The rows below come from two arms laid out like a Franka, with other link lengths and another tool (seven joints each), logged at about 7 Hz.
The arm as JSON. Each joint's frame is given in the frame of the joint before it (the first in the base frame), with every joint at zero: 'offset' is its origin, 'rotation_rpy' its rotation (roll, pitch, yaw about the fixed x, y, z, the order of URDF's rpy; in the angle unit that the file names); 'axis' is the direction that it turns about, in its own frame. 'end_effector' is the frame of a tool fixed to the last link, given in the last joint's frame.
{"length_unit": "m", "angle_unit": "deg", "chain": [
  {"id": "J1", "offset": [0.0, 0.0, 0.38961], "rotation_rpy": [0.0, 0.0, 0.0], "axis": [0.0, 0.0, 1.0]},
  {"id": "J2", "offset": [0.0, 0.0, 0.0], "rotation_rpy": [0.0, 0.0, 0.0], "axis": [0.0, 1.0, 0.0]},
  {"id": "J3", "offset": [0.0, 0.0, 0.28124], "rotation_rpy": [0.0, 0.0, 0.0], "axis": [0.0, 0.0, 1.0]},
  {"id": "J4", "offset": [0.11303, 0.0, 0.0], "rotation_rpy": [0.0, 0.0, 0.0], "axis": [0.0, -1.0, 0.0]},
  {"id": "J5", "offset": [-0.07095, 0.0, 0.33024], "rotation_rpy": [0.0, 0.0, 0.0], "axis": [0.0, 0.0, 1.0]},
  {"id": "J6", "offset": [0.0, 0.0, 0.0], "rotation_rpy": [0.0, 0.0, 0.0], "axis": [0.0, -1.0, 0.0]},
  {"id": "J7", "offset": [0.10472, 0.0, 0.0], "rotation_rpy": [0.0, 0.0, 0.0], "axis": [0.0, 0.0, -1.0]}
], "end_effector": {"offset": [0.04, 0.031, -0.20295], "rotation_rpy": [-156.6, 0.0, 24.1]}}
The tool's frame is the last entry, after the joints.
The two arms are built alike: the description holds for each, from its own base.
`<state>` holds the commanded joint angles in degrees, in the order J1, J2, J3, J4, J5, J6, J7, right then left.
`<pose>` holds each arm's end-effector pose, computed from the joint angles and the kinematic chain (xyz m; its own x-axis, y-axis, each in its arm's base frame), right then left.
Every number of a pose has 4 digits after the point.
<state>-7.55 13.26 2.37 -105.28 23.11 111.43 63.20 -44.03 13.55 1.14 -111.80 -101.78 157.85 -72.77</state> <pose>0.6242 -0.0239 0.3244 0.5754 -0.7439 -0.3399 -0.7702 -0.3530 -0.5312 0.4641 -0.4391 0.3371 -0.6386 0.1738 -0.7496 0.7688 0.1863 -0.6117</pose>
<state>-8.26 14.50 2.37 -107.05 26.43 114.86 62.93 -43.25 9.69 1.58 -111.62 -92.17 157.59 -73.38</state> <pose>0.6262 -0.0298 0.3053 0.5334 -0.7631 -0.3649 -0.7853 -0.2864 -0.5489 0.4797 -0.4262 0.3819 -0.5168 0.2540 -0.8176 0.8561 0.1576 -0.4922</pose>
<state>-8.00 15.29 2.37 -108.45 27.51 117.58 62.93 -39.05 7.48 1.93 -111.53 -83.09 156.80 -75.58</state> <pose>0.6267 -0.0296 0.2913 0.5166 -0.7740 -0.3661 -0.7895 -0.2651 -0.5535 0.5136 -0.3847 0.4085 -0.4505 0.3021 -0.8401 0.8921 0.1907 -0.4097</pose>
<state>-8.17 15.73 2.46 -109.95 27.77 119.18 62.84 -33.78 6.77 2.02 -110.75 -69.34 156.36 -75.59</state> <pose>0.6224 -0.0324 0.2781 0.5030 -0.7815 -0.3691 -0.7978 -0.2557 -0.5460 0.5553 -0.3290 0.4247 -0.3255 0.4451 -0.8342 0.9429 0.2182 -0.2515</pose>
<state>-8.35 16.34 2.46 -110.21 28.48 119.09 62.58 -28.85 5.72 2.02 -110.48 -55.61 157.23 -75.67</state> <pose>0.6197 -0.0324 0.2698 0.4935 -0.7796 -0.3856 -0.8066 -0.2443 -0.5383 0.5901 -0.2699 0.4444 -0.2135 0.5902 -0.7785 0.9675 0.2385 -0.0845</pose>
